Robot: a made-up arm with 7 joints.
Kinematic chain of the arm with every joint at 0, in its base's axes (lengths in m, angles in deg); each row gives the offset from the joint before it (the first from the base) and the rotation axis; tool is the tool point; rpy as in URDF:
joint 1: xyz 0 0 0.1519 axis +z
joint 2: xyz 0 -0.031 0.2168 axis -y
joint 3: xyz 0 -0.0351 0.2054 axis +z
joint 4: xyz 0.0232 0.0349 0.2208 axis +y
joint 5: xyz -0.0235 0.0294 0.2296 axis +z
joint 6: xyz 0 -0.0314 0.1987 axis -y
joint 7: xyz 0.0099 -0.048 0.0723 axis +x
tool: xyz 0 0 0 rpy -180 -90 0
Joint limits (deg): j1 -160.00..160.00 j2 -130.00..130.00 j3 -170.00..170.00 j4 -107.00..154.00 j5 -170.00..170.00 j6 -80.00..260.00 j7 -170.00..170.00
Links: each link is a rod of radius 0.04 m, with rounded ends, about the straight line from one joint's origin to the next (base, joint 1, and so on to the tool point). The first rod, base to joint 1, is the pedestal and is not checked.
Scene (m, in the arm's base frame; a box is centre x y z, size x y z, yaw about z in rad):
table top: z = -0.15
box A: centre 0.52 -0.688 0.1 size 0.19 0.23 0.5 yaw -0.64
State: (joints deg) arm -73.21 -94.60 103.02 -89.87 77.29 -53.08 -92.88
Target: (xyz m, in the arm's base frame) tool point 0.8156 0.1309 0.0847
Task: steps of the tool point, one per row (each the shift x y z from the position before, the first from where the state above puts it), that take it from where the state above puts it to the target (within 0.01 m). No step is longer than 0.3 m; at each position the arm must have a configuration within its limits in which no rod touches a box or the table.
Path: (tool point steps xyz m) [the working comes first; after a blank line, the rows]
Joints at the target: 30.55 -114.19 100.76 -41.30 68.99 -60.38 -92.88
Straight joint move there: touches box A.

1: 0.2255 -0.1188 0.0722
2: 0.2582 -0.0238 0.0812
3: 0.2494 0.0769 0.0862
4: 0.2018 0.1656 0.0866
5: 0.1240 0.2274 0.0828
6: 0.1244 0.1405 -0.2094
7: 0.0361 0.1546 -0.2261
8: -0.0489 0.1318 -0.2247

